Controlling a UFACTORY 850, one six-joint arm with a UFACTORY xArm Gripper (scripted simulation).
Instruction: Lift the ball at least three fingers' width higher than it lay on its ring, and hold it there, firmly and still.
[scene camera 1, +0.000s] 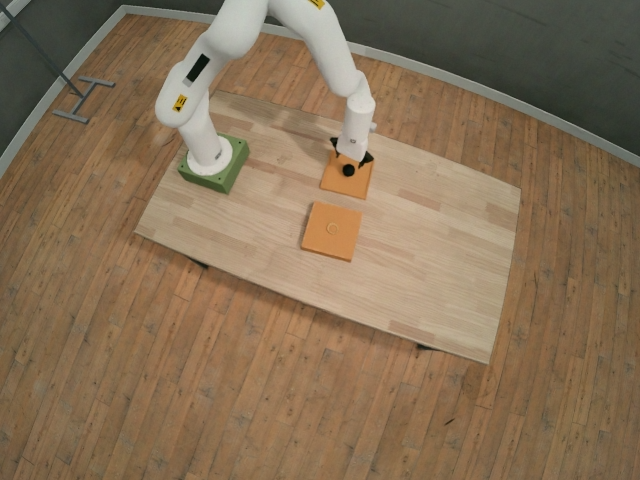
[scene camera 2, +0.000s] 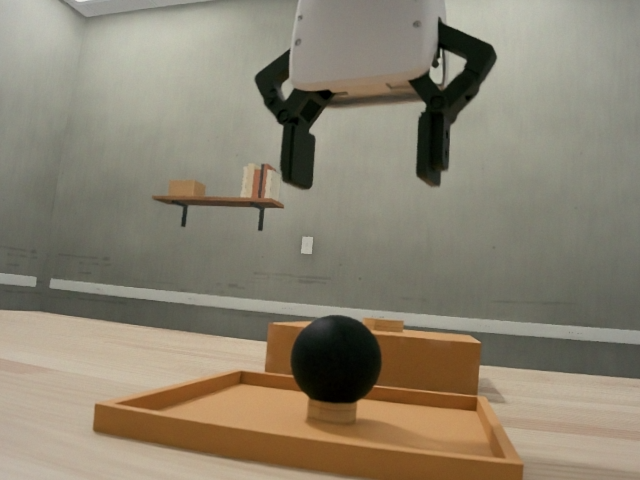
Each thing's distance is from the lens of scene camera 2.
gripper (scene camera 2: 359, 186): 0.36 m
orange tray (scene camera 2: 257, 416): 0.33 m
